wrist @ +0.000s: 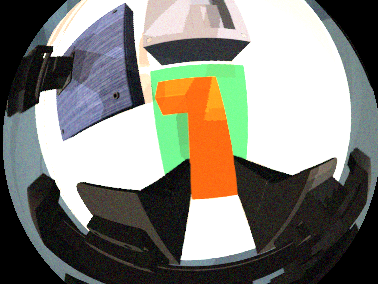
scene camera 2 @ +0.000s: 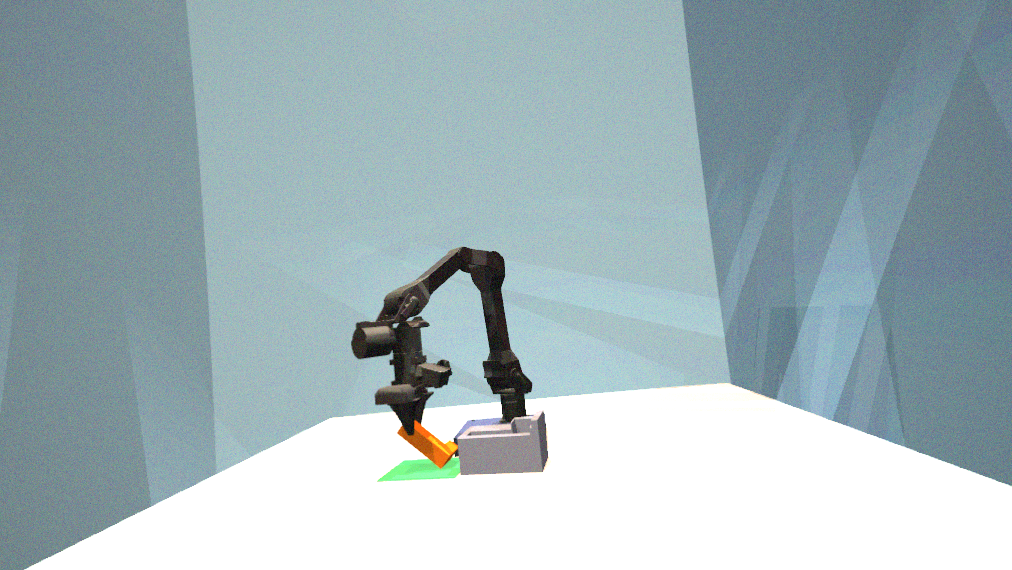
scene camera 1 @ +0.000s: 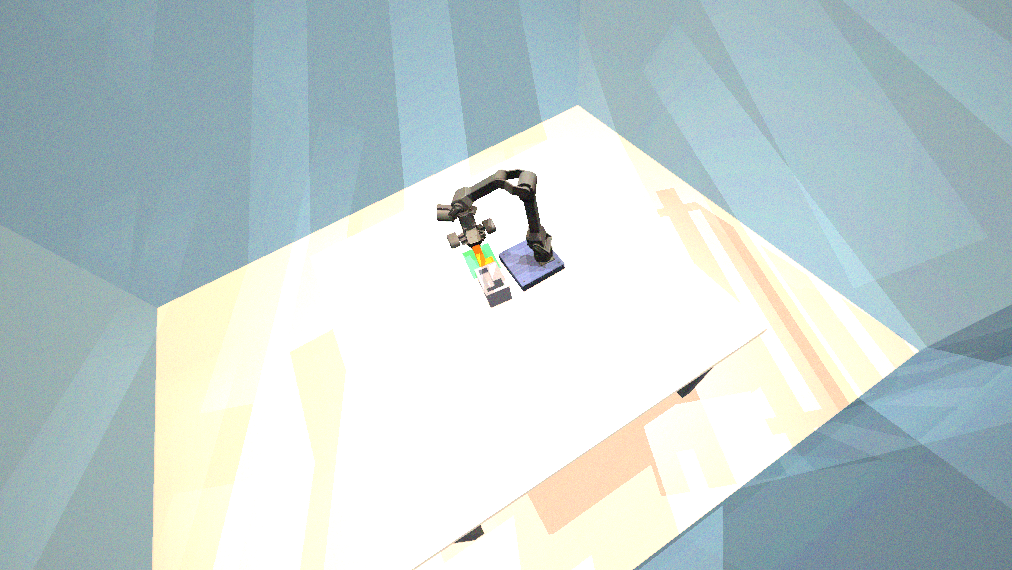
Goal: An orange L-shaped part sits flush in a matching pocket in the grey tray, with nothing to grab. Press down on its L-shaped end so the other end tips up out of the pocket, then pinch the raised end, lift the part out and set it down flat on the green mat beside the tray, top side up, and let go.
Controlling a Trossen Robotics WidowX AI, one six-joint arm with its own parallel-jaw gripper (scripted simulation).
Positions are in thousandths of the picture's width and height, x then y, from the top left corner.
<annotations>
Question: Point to a green mat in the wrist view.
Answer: At 456,460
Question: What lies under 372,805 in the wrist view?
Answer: My gripper.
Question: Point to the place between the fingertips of my gripper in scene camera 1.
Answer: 470,432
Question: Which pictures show my gripper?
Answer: The wrist view, scene camera 2 and scene camera 1: all of them.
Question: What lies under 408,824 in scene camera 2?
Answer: A green mat.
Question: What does my gripper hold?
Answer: An orange L-shaped part.
</annotations>
